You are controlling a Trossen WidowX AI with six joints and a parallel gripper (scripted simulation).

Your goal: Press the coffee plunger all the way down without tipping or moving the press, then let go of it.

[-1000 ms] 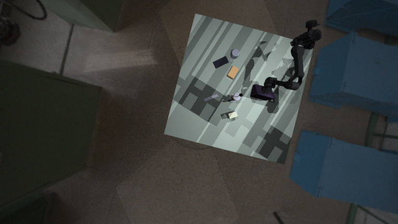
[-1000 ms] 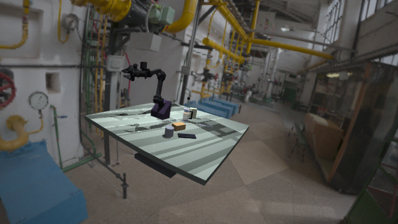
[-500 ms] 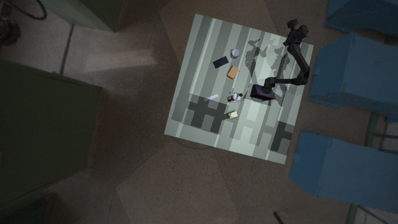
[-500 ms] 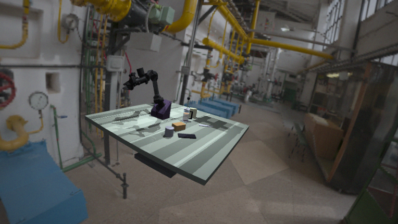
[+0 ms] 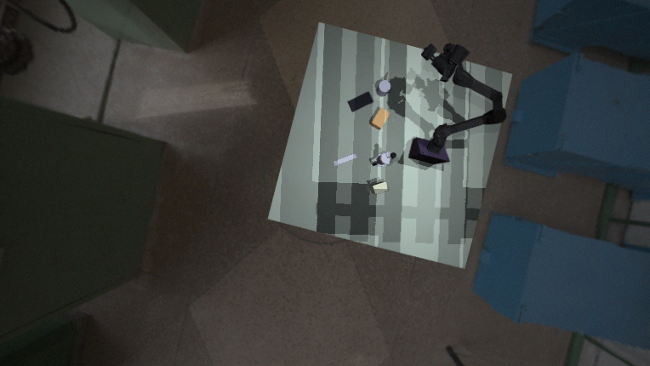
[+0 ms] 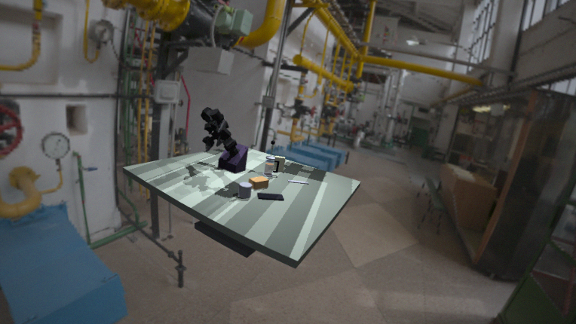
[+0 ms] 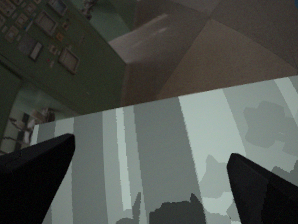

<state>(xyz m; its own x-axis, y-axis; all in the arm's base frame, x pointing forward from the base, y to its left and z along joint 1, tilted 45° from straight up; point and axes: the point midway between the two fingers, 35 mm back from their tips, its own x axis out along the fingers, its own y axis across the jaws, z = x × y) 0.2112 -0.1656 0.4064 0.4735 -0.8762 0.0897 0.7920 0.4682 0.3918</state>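
The coffee press is 580 mm to the left of my gripper tip and 130 mm below it. From my gripper tip the other things lie so: dark flat slab (240 mm ahead, 270 mm to the left, 250 mm below); then orange block (90 mm ahead, 330 mm to the left, 230 mm below); then white strip (210 mm ahead, 650 mm to the left, 250 mm below).
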